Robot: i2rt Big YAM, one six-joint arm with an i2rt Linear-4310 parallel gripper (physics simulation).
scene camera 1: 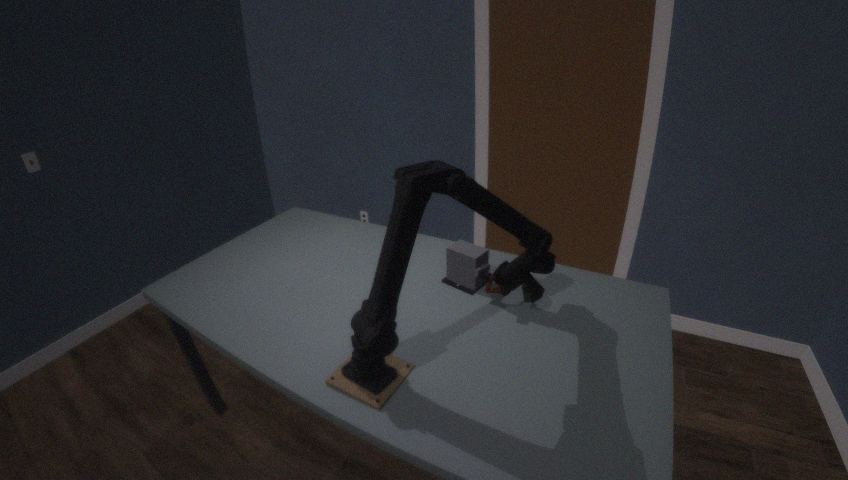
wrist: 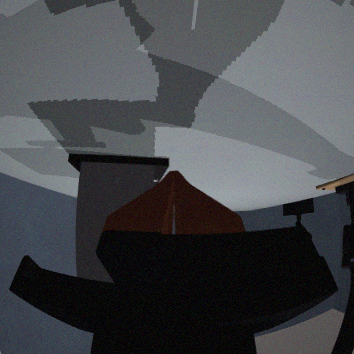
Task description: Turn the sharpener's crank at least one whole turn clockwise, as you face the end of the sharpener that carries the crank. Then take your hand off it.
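Frame: origin at the arm's base, x ahead, y left, z up, level; metres.
Where they show: gripper, fingertip midpoint: (scene camera 1: pixel 486 291) (wrist: pixel 173 177); arm's base, link origin: (scene camera 1: pixel 369 374).
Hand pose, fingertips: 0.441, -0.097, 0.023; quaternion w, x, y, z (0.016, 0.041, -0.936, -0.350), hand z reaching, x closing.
Observation:
Things, the pixels of their top centre, and the offset from my fingertips, as dx, dy, dz. "spot": a spot on its surface instead. Level surfaces: height alone.
- sharpener, surface spot: (wrist: pixel 117 200) spot: +0.049, +0.043, +0.012
- crank, top centre: (scene camera 1: pixel 485 271) +0.003, +0.007, +0.068
- pale table, surface height: dz -0.032
The sharpener (scene camera 1: pixel 464 265) (wrist: pixel 117 200) is a light grey box on a thin dark base, standing upright toward the back of the table. Its crank end faces the gripper; a small dark part of the crank (scene camera 1: pixel 486 275) shows there in the scene view, and the crank is hidden behind the fingers in the wrist view. My gripper (scene camera 1: pixel 489 284) (wrist: pixel 173 177) has reddish-orange fingers, is shut and empty, and is low beside the crank end. Whether the fingers touch the crank cannot be told.
The pale table (scene camera 1: pixel 285 267) carries the arm's wooden base plate (scene camera 1: pixel 389 397) at its front edge. The arm arches over the table and casts dark shadows on it. Blue walls and a brown door (scene camera 1: pixel 565 118) stand behind the table.

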